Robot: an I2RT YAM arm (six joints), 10 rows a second.
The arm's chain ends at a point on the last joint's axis. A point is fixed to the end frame.
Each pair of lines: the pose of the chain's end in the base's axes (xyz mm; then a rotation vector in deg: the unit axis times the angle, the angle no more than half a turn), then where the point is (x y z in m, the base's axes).
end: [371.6 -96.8 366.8 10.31 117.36 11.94]
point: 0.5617 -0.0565 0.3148
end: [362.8 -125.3 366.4 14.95 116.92 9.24]
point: 0.5553 -0.0998 0.3138
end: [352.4 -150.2 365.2 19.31 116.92 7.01]
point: 0.5455 -0.1379 0.3103
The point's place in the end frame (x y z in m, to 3 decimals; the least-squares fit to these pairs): -0.035 0.035 0.195
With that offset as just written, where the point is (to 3 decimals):
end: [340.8 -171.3 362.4 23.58 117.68 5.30]
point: 0.533 -0.170 0.302
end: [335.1 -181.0 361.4 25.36 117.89 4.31]
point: 0.526 -0.185 0.300
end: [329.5 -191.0 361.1 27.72 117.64 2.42]
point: 0.520 -0.204 0.298
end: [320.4 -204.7 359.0 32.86 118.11 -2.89]
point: 0.506 -0.238 0.289
